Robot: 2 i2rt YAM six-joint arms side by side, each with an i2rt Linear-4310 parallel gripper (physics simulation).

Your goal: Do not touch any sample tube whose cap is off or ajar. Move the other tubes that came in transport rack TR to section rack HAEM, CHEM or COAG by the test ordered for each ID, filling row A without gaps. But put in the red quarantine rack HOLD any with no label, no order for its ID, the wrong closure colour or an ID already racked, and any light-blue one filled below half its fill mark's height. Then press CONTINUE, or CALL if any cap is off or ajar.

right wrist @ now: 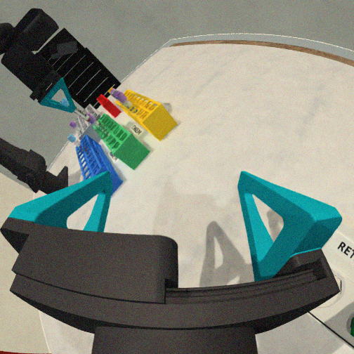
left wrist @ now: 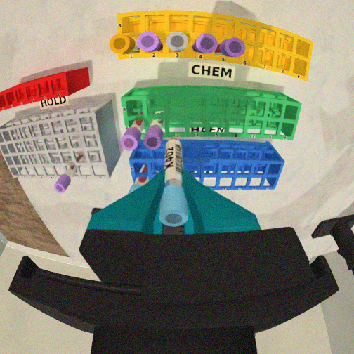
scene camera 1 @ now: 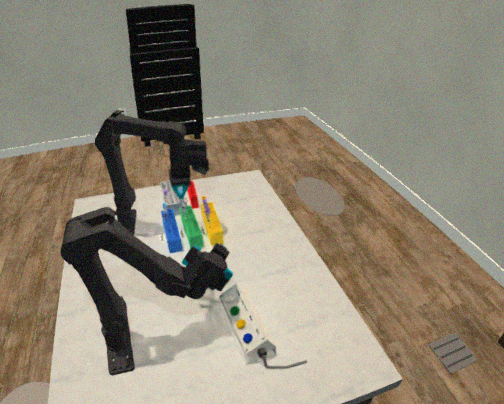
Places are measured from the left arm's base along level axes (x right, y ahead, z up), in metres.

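Pixels of known places: left gripper, between the fingertips: (scene camera 1: 181, 197); left arm's base, origin of its link: (scene camera 1: 126, 225); right arm's base, origin of its link: (scene camera 1: 119, 343).
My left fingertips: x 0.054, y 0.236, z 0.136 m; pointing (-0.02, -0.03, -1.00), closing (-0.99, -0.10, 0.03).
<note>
For each thing: its middle in the pictures, then the offset to it from my left fingertips. Level surfaces: height alone.
- blue COAG rack, middle of its body: (scene camera 1: 171, 229) dx +0.049, dy -0.052, dz -0.107 m
- green HAEM rack, middle of its body: (scene camera 1: 191, 226) dx +0.042, dy +0.025, dz -0.107 m
- yellow CHEM rack, middle of its body: (scene camera 1: 211, 222) dx +0.034, dy +0.105, dz -0.107 m
- button box, middle of its body: (scene camera 1: 245, 320) dx +0.530, dy +0.143, dz -0.094 m
- table, height of its surface: dz -0.136 m
My left gripper (left wrist: 173, 177) (scene camera 1: 180, 192) is shut on a light-blue-capped tube (left wrist: 173, 206) labelled K402, held above the racks. The blue COAG rack (left wrist: 240, 167) (scene camera 1: 172, 232) holds one light-blue-capped tube at its left end, partly hidden by my finger. The green HAEM rack (left wrist: 210, 107) (scene camera 1: 192, 230) holds two purple-capped tubes (left wrist: 131, 140) (left wrist: 153, 139). The yellow CHEM rack (left wrist: 302, 47) (scene camera 1: 216, 232) holds an orange-, a grey- and several purple-capped tubes. The grey transport rack (left wrist: 107, 137) holds one purple-capped tube (left wrist: 62, 182). The red HOLD rack (left wrist: 78, 80) shows partly. My right gripper (right wrist: 174, 178) is open and empty.
A button box (scene camera 1: 252, 345) with green, yellow and blue buttons lies near the right arm's gripper, its cable (scene camera 1: 285, 366) trailing right. A black shelf-like cabinet (scene camera 1: 167, 52) stands behind the table (scene camera 1: 320, 325).
</note>
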